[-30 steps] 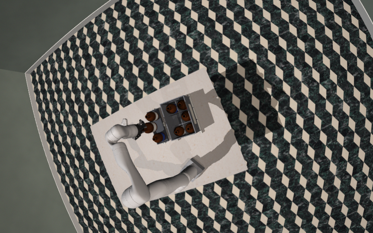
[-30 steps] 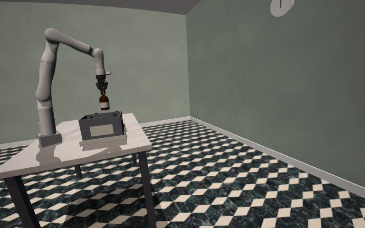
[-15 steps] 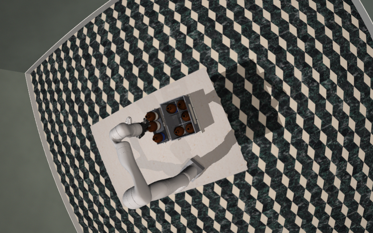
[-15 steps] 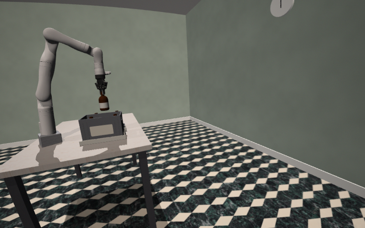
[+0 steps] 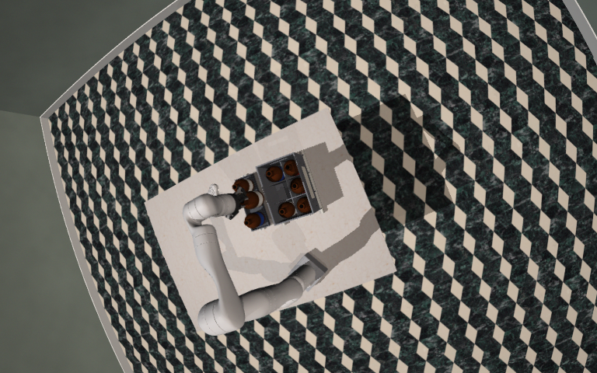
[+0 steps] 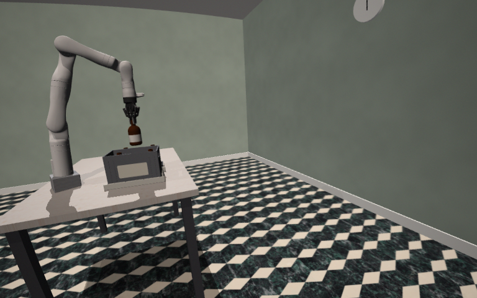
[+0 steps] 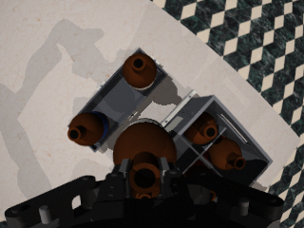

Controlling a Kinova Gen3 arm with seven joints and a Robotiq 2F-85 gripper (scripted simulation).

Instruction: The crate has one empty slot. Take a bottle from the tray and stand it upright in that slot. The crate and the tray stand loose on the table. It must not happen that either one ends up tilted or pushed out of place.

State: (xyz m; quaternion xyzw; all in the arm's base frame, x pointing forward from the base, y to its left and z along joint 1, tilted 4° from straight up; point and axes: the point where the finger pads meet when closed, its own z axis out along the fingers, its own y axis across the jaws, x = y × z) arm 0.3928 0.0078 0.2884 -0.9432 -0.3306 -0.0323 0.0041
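Now: hand 70 mm above the brown bottle. Also, from my hand: grey tray 320 mm below, 100 mm to the left, 10 mm ahead; grey crate 250 mm below, 120 mm to the right, 10 mm behind.
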